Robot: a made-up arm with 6 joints. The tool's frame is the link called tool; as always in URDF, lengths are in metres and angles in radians.
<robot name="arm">
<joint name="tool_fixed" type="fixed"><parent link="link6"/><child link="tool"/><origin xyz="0 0 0" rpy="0 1.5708 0"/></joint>
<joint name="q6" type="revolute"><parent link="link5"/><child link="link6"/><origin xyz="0 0 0.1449" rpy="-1.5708 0 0"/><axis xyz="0 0 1"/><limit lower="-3.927" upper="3.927" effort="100" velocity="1.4"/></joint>
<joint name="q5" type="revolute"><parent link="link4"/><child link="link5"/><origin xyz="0 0 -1.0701" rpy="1.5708 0 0"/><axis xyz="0 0 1"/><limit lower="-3.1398" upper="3.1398" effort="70" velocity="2.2"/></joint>
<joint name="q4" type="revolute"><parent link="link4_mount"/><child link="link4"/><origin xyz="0 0 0" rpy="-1.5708 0 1.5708"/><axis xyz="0 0 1"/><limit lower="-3.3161" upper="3.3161" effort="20" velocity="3"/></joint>
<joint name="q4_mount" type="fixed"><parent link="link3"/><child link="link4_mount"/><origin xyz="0 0 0"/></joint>
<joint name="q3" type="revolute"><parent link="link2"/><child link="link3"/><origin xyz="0 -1.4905 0" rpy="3.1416 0 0"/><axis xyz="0 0 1"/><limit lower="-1.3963" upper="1.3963" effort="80" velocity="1.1"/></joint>
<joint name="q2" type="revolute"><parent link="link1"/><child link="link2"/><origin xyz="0 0 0" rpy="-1.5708 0 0"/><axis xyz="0 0 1"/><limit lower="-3.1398" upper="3.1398" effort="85" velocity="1.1"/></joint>
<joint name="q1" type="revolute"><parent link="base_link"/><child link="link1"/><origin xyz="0 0 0.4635"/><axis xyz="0 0 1"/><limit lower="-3.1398" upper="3.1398" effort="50" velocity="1.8"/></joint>
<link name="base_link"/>
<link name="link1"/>
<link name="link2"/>
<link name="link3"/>
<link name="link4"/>
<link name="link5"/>
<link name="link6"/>
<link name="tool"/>
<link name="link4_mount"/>
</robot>
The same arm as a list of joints. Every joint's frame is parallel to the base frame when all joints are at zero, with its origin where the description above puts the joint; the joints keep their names.
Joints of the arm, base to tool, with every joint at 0 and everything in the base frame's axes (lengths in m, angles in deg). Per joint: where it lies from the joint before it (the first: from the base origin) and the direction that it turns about. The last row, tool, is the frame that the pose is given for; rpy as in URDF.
q1: xyz 0 0 0.4635 axis 0 0 1
q2: xyz 0 0 0 axis 0 1 0
q3: xyz 0 0 1.4905 axis 0 -1 0
q4: xyz 0 0 0 axis -1 0 0
q5: xyz 1.0701 0 0 axis 0 -1 0
q6: xyz 0 -0.1449 0 axis -1 0 0
tool: xyz 0 0 0 rpy 0 0 0
Joint limits (deg, base to tool): -179.9..179.9 -179.9..179.9 -80..80 -190..190 -179.9..179.9 -225..225

